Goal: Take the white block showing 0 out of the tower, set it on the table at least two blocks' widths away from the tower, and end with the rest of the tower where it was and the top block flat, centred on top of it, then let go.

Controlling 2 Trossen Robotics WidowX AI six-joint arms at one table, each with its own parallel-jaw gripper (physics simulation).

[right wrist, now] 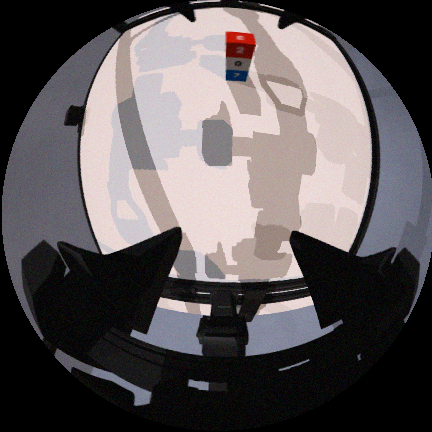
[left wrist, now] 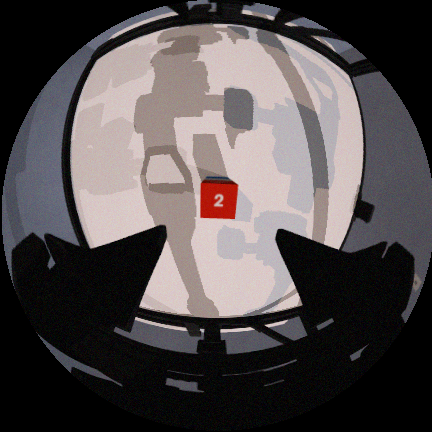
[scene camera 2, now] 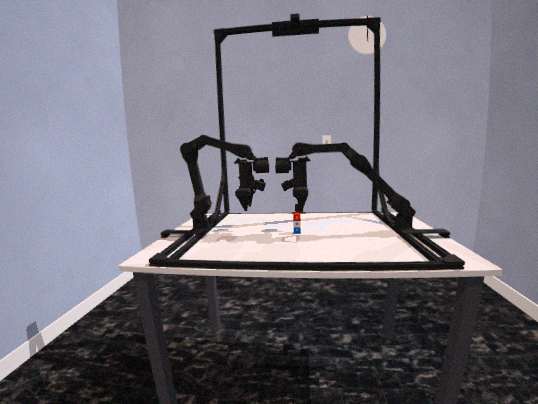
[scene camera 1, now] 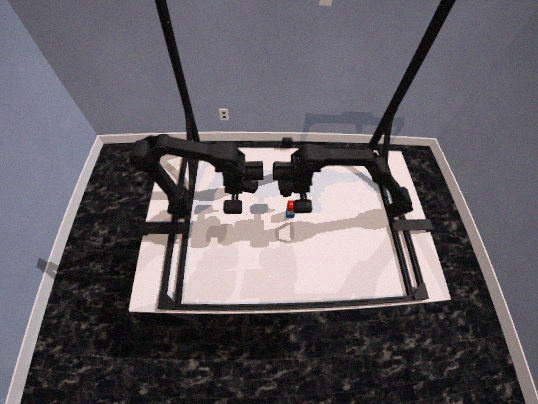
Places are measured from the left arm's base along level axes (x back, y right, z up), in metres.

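Pixels of known places: left gripper, fingertip midpoint: (left wrist: 222,232) (scene camera 2: 300,208) (scene camera 1: 297,200); right gripper, fingertip midpoint: (right wrist: 237,234) (scene camera 2: 248,208) (scene camera 1: 235,200); left arm's base, origin of the base link: (left wrist: 211,325) (scene camera 2: 403,227) (scene camera 1: 395,210); right arm's base, origin of the base link: (right wrist: 223,297) (scene camera 2: 200,228) (scene camera 1: 181,212).
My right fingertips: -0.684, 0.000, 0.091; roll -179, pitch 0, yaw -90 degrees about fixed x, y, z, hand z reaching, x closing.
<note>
Ahead of a thing's pixels: the offset from my right fingertips to its middle, as dx, dy, dz. "pt": to the spot under its first point. Level surfaces: height alone.
The tower stands upright on the table. Its red block showing 2 {+0.217, -0.002, -0.038} (scene camera 1: 290,205) (scene camera 2: 297,217) (left wrist: 218,200) (right wrist: 240,49) is on top, the white block showing 0 {+0.217, -0.002, -0.067} (scene camera 2: 297,224) (right wrist: 238,64) is in the middle, and the blue block showing 7 {+0.217, -0.002, -0.096} (scene camera 1: 290,215) (scene camera 2: 297,230) (right wrist: 236,76) is at the bottom. In the left wrist view the red block hides the white one. My left gripper (scene camera 1: 302,206) (scene camera 2: 299,210) (left wrist: 222,232) is open and empty, close above the tower and slightly to its right in the scene views. My right gripper (scene camera 1: 233,206) (scene camera 2: 245,207) (right wrist: 237,234) is open and empty, above the table to the left.
The white table {dz -0.110} (scene camera 1: 345,265) (scene camera 2: 240,250) carries a black frame {pt +0.211, -0.363, -0.090} (scene camera 1: 295,303) (scene camera 2: 305,265) along its edges, with tall posts and a crossbar. The two wrists hang close together over the table's middle. Arm shadows cross the table top.
</note>
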